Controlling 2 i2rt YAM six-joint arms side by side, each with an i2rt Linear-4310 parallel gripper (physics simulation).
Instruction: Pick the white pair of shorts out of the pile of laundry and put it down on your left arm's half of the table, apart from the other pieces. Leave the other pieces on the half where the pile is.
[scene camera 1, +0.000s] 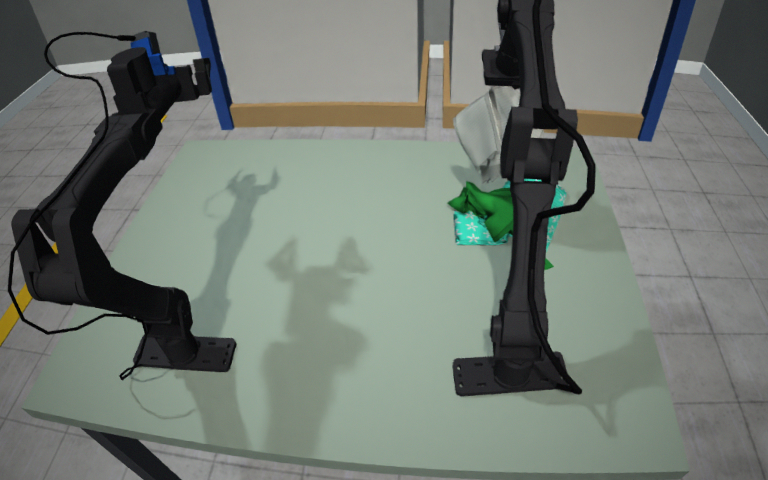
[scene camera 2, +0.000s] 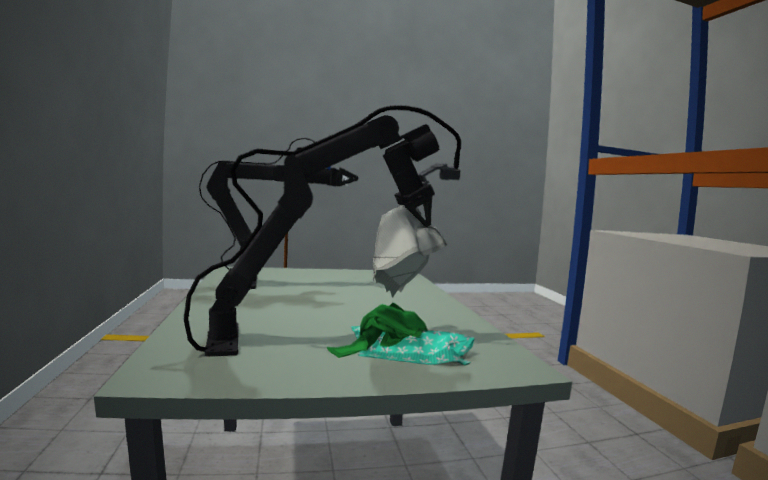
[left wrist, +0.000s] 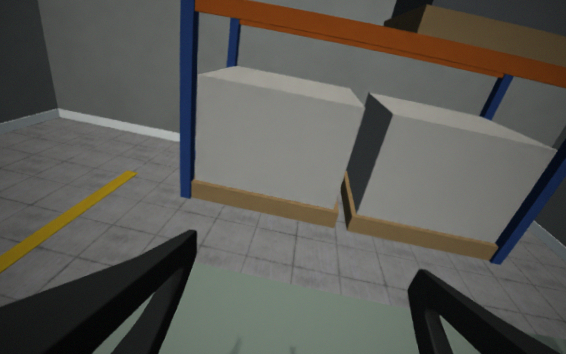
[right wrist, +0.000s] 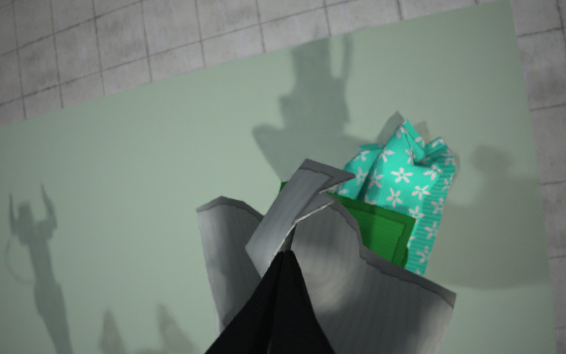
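The white shorts (scene camera 1: 481, 133) (scene camera 2: 396, 240) (right wrist: 390, 300) hang bunched in the air, above and apart from the other laundry. My right gripper (scene camera 2: 427, 221) (right wrist: 288, 259) is shut on them near their upper part; in scene camera 1 its fingertips are hidden. Below, a green piece (scene camera 1: 495, 206) (scene camera 2: 390, 323) (right wrist: 385, 232) lies crumpled on a teal piece with white flowers (scene camera 1: 480, 230) (scene camera 2: 433, 346) (right wrist: 400, 185), at the right of the table in scene camera 1. My left gripper (scene camera 2: 352, 177) (left wrist: 306, 261) is open and empty, raised high at the left of scene camera 1, far from the laundry.
The pale green table (scene camera 1: 351, 186) (scene camera 2: 305, 382) (right wrist: 175, 125) carries both arm bases. Its far edge lies behind the pile in scene camera 1. Beyond it stand a rack with a blue post (scene camera 1: 210, 62) (scene camera 2: 583, 186) (left wrist: 188, 115) and large pale boxes (scene camera 1: 317, 50) (scene camera 2: 668, 316) (left wrist: 275, 140).
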